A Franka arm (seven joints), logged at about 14 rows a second.
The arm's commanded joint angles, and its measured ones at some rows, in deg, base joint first. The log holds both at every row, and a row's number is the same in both.
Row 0, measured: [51.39, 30.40, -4.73, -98.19, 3.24, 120.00, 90.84]
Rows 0 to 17, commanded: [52.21, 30.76, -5.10, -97.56, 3.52, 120.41, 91.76]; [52.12, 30.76, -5.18, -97.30, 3.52, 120.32, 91.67]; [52.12, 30.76, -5.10, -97.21, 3.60, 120.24, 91.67]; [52.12, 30.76, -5.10, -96.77, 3.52, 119.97, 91.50]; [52.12, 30.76, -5.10, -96.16, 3.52, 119.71, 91.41]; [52.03, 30.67, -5.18, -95.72, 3.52, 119.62, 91.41]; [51.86, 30.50, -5.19, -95.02, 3.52, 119.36, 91.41]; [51.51, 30.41, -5.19, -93.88, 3.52, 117.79, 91.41]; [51.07, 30.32, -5.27, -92.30, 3.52, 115.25, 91.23]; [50.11, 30.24, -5.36, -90.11, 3.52, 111.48, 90.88]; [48.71, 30.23, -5.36, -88.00, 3.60, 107.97, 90.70]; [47.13, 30.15, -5.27, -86.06, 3.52, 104.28, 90.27]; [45.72, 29.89, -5.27, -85.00, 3.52, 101.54, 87.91]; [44.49, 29.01, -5.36, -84.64, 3.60, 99.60, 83.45]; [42.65, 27.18, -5.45, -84.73, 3.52, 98.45, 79.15]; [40.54, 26.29, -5.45, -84.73, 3.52, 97.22, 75.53]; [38.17, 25.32, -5.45, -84.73, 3.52, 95.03, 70.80]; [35.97, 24.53, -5.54, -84.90, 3.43, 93.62, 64.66]
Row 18, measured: [40.04, 27.04, -6.33, -84.21, 3.23, 96.36, 73.03]
